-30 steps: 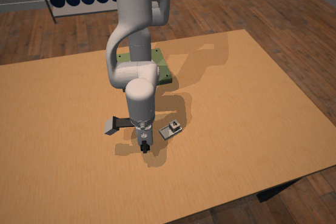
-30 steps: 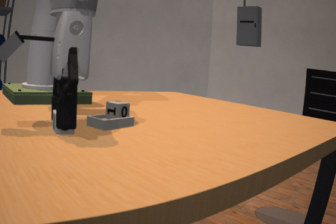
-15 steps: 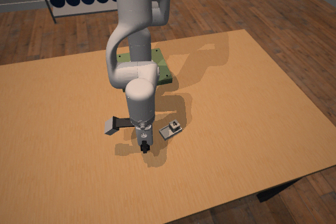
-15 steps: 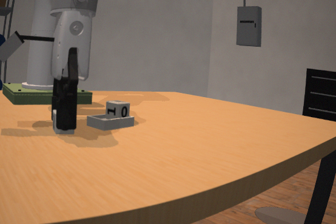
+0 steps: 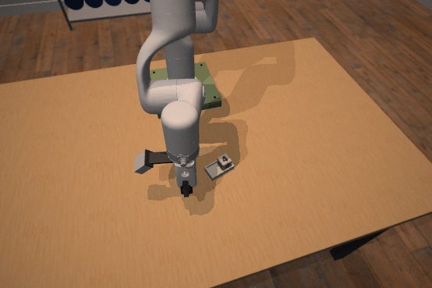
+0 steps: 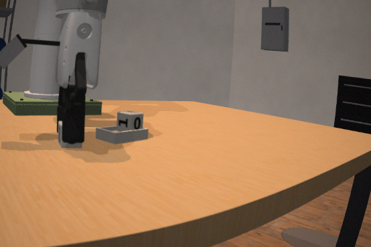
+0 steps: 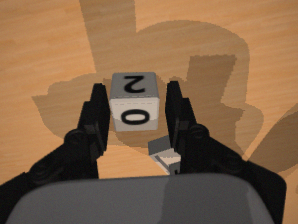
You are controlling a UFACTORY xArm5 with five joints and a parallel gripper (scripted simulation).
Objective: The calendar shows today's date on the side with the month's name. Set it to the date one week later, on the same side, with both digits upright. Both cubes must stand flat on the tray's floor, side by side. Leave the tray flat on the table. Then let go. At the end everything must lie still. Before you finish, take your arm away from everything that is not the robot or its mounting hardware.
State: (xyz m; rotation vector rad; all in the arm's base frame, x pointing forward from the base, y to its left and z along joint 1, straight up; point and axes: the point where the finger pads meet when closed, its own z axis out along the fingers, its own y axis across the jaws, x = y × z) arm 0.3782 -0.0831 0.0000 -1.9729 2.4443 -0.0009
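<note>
Now: the digit cube 10 mm below my hand. From my hand the other things lie so: tray (110 mm to the left, 30 mm behind, 20 mm below).
</note>
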